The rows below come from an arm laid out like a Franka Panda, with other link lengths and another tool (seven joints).
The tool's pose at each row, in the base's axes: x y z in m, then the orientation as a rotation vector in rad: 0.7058, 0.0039, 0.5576, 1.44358, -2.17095, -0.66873; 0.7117, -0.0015, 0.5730, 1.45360, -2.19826, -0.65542; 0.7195, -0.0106, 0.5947, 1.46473, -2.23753, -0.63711; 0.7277, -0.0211, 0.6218, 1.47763, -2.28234, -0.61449; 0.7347, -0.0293, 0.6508, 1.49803, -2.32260, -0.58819; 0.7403, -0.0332, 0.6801, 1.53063, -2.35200, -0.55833; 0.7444, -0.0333, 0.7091, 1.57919, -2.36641, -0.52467; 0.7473, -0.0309, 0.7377, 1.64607, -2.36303, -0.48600; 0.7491, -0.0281, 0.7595, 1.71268, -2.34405, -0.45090; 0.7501, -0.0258, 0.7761, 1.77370, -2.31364, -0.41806; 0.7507, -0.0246, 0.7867, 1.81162, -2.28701, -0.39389; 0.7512, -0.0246, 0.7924, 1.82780, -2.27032, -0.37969; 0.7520, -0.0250, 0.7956, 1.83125, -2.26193, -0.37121; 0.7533, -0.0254, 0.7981, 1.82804, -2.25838, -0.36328
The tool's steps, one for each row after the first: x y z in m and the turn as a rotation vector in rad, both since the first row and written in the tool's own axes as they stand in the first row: 0.0044, 0.0034, -0.0164, 0.02479, -0.01400, 0.00170; 0.0123, 0.0081, -0.0395, 0.05862, -0.03426, 0.00596; 0.0218, 0.0154, -0.0672, 0.09794, -0.05693, 0.01070; 0.0298, 0.0255, -0.0953, 0.13927, -0.07636, 0.00995; 0.0343, 0.0381, -0.1222, 0.18104, -0.08915, -0.00041; 0.0357, 0.0530, -0.1474, 0.22280, -0.09328, -0.02335; 0.0353, 0.0693, -0.1712, 0.26503, -0.08736, -0.06061; 0.0342, 0.0823, -0.1890, 0.29819, -0.07341, -0.10133; 0.0333, 0.0926, -0.2023, 0.32320, -0.05236, -0.14128; 0.0330, 0.0991, -0.2107, 0.33728, -0.03275, -0.16726; 0.0334, 0.1022, -0.2155, 0.34280, -0.01899, -0.17889; 0.0338, 0.1035, -0.2186, 0.34439, -0.01014, -0.18151; 0.0339, 0.1040, -0.2214, 0.34531, -0.00308, -0.17883
